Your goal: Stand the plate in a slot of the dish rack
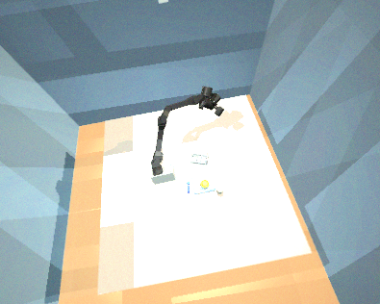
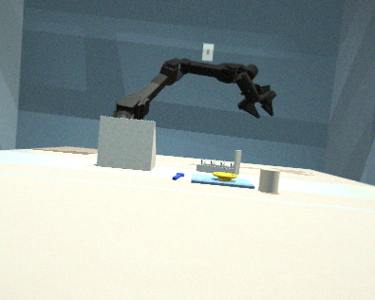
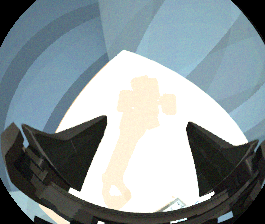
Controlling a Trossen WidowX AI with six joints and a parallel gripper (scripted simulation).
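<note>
Right now the yellow plate is 27 cm behind my gripper tip, 46 cm to the right of it and 21 cm below it. From my gripper tip the other things lie so: blue spoon: 38 cm behind, 43 cm to the right, 22 cm below; then light blue mat: 28 cm behind, 45 cm to the right, 22 cm below; then dish rack: 24 cm behind, 25 cm to the right, 20 cm below.
</note>
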